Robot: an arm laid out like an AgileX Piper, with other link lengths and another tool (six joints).
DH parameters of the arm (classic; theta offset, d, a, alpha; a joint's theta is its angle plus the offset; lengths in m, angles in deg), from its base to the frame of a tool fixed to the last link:
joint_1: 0 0.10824 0 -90
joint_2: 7.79 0 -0.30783 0
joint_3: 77.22 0 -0.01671 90
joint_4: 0 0.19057 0 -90
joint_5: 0 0 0 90
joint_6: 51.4 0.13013 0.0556 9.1
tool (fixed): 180 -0.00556 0 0
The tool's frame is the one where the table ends.
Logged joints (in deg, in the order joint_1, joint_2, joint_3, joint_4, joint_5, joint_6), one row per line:
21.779 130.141 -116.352 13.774 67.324 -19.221
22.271 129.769 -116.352 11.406 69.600 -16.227
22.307 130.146 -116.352 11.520 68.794 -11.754
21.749 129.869 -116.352 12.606 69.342 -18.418
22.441 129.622 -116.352 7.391 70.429 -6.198
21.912 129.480 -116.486 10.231 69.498 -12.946
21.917 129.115 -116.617 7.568 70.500 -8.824
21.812 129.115 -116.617 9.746 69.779 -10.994
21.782 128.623 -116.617 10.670 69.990 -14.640
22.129 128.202 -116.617 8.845 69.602 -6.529
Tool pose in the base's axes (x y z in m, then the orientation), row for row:
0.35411 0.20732 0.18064 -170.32 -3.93 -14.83
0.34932 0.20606 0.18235 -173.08 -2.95 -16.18
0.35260 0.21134 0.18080 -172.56 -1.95 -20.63
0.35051 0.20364 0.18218 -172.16 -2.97 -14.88
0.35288 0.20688 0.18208 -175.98 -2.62 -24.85
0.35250 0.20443 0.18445 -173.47 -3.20 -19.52
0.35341 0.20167 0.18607 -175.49 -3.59 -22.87
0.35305 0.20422 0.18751 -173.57 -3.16 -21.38
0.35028 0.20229 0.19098 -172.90 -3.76 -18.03
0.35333 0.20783 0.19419 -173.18 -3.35 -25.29
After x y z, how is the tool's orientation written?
As angles about the fixed x, y, z axes (roll, pitch, yaw), in degrees.
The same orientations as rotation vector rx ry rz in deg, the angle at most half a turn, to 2 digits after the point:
-169.38 21.54 -7.67
-171.78 24.14 -5.90
-170.20 30.78 -4.91
-171.10 22.03 -5.97
-172.46 37.85 -5.28
-171.52 29.22 -6.47
-172.71 34.71 -6.79
-171.18 32.04 -6.53
-171.34 26.83 -7.31
-169.78 37.78 -7.23

